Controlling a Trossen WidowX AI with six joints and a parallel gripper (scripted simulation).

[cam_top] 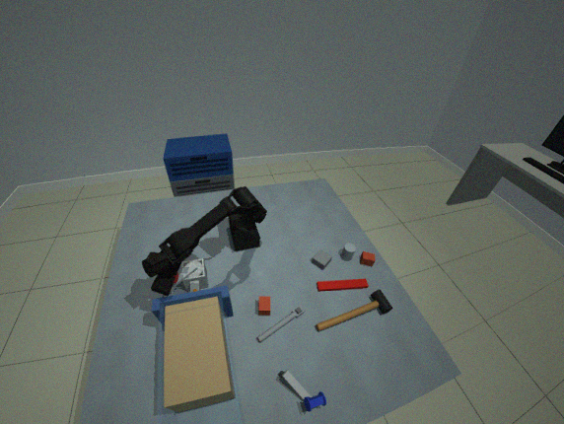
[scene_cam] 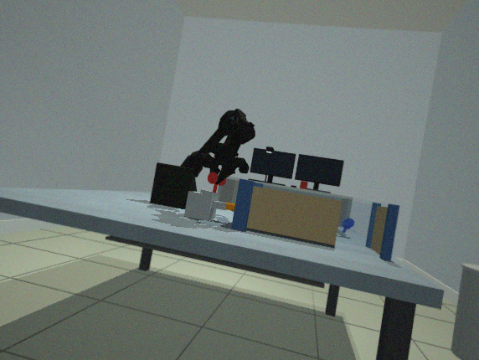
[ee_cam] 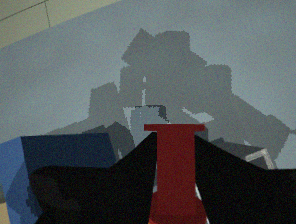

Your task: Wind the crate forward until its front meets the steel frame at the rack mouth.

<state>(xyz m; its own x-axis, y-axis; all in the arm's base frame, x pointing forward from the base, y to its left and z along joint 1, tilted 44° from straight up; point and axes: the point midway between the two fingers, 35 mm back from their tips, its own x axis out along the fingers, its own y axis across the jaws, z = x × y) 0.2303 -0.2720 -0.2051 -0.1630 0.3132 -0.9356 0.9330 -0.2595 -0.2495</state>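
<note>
The red-knobbed winch handle is 50 mm to the left of my gripper tip, 30 mm below it and 20 mm behind it. The rest, counted from my gripper tip: grey winch: 100 mm below, 90 mm to the left, 70 mm behind; clear-panelled cubby: 350 mm ahead, 90 mm to the left, 20 mm below; red knob: 20 mm to the left, 10 mm ahead.
</note>
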